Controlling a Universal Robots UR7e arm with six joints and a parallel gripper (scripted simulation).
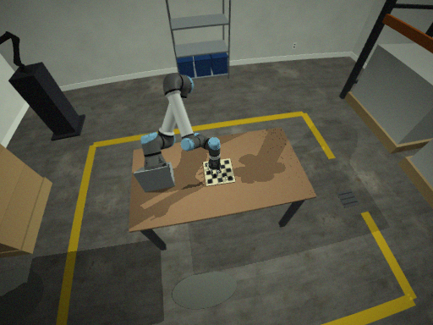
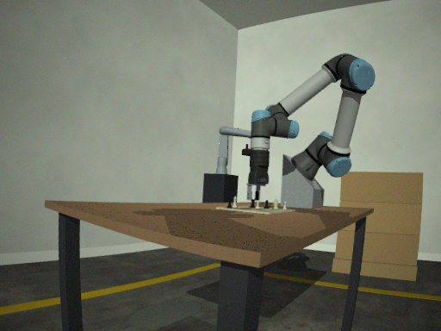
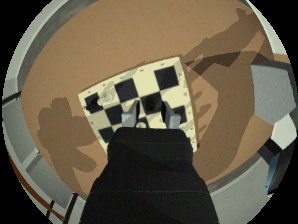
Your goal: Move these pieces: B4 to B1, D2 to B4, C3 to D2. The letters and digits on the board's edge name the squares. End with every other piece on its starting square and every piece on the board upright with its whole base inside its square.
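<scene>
Now: hand 3 cm above the black piece. From my hand the other things lie so: white piece: 8 cm to the left, 4 cm behind, 3 cm below; then chessboard: 5 cm below, 4 cm to the left, 4 cm ahead.
</scene>
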